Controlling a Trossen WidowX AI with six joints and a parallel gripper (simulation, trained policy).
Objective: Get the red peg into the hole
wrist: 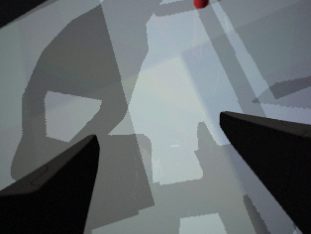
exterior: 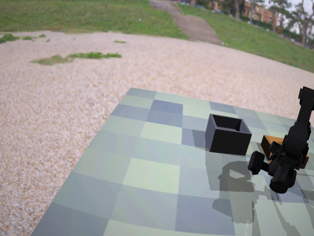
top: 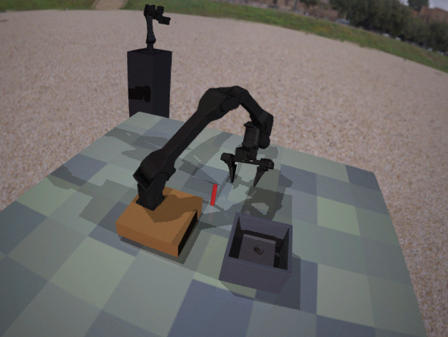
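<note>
The red peg is 60 mm behind my gripper tip, 110 mm to the right of it and 10 mm above it. Also, from my gripper tip: dark grey box 130 mm ahead, 270 mm to the right; plate 130 mm ahead, 270 mm to the right, 10 mm above.
</note>
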